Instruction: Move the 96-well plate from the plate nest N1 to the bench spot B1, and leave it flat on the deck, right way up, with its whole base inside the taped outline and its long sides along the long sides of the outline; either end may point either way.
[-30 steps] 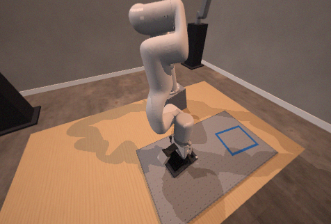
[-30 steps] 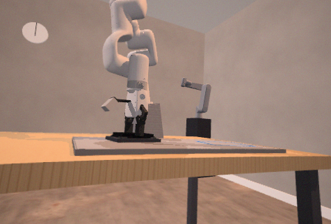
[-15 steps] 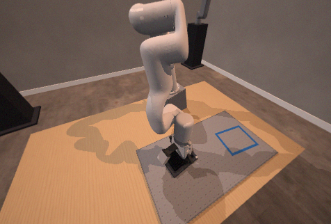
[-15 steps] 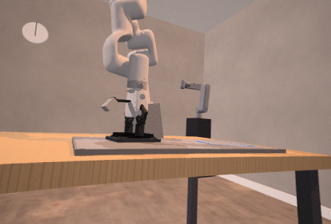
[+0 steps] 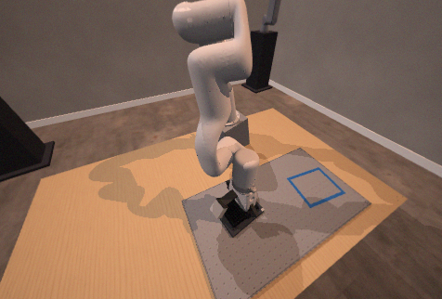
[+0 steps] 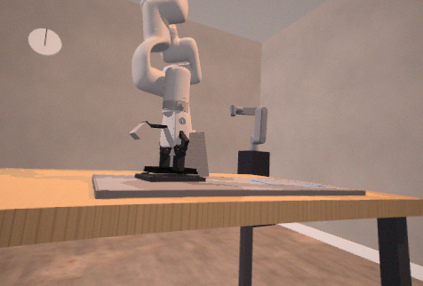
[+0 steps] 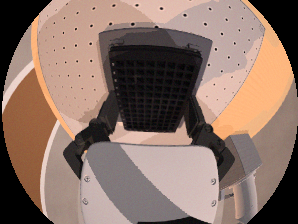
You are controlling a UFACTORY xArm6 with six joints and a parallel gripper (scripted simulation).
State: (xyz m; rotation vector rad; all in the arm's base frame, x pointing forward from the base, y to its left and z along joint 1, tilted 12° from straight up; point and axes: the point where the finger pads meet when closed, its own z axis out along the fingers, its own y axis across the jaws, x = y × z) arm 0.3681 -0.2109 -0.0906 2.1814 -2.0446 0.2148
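The dark plate nest N1 is 3 cm below my hand. From my hand the other things lie so: black 96-well plate: 1 cm below.
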